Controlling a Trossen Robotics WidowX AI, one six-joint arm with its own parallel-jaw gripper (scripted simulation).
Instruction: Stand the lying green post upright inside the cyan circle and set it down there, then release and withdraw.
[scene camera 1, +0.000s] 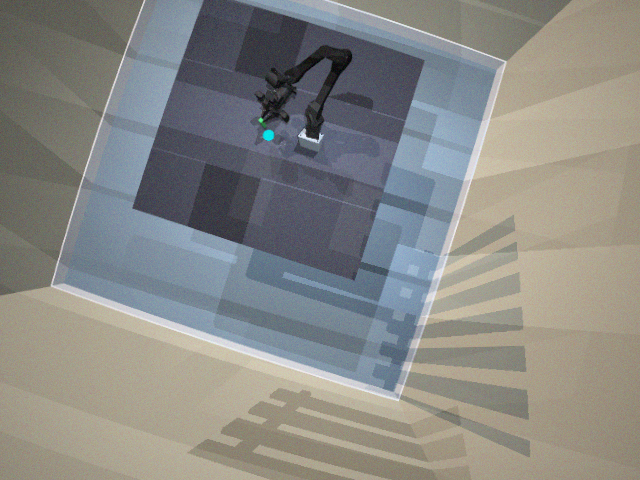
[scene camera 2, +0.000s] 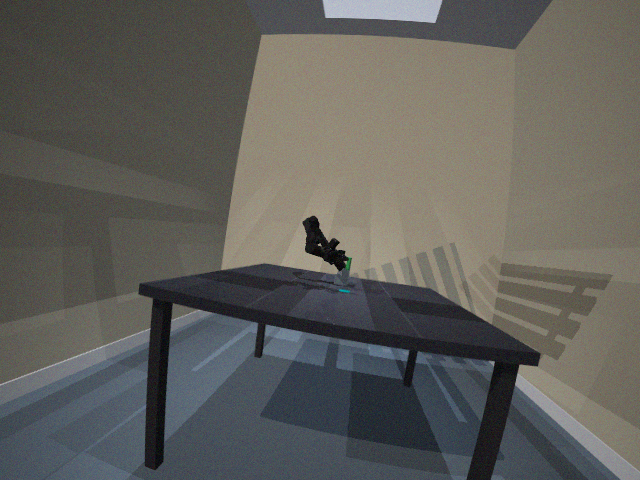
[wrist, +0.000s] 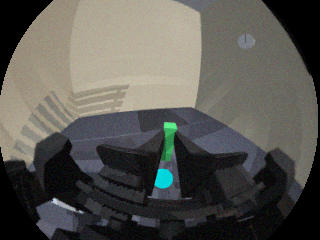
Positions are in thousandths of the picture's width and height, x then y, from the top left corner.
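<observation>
There's a green post in my gripper (wrist: 530, 552), and I'm carrying it.
</observation>
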